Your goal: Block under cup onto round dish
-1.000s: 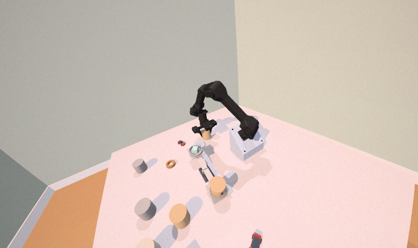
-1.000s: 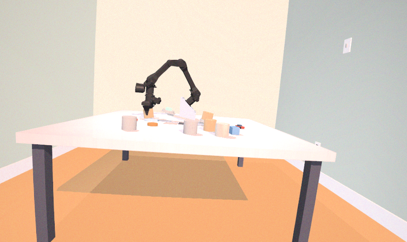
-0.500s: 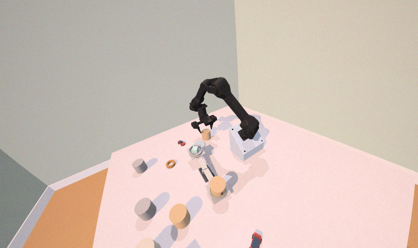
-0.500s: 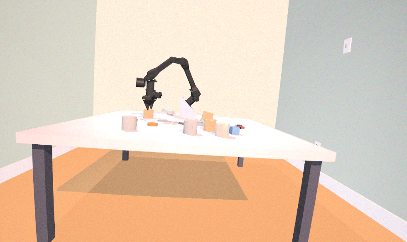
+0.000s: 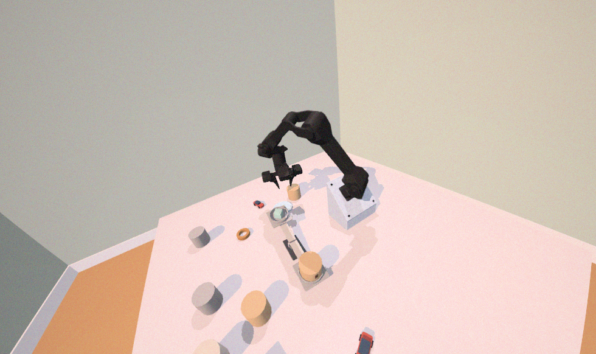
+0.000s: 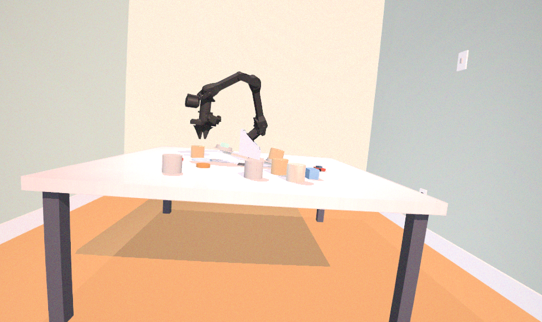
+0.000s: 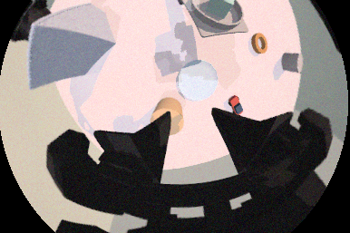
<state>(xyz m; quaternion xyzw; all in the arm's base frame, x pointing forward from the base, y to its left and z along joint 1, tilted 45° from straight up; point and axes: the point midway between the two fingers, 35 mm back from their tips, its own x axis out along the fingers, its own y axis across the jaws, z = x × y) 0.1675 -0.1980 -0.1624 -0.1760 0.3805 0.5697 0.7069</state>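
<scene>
Now: gripper tip 40 mm short of the pale round dish, 10 mm to the right of it and 100 mm above it. Round my gripper tip: balance beam: 120 mm ahead, 250 mm to the left, 70 mm below; then balance: 120 mm ahead, 250 mm to the left, 80 mm below; then blue block: 380 mm ahead, 500 mm to the left, 90 mm below.
</scene>
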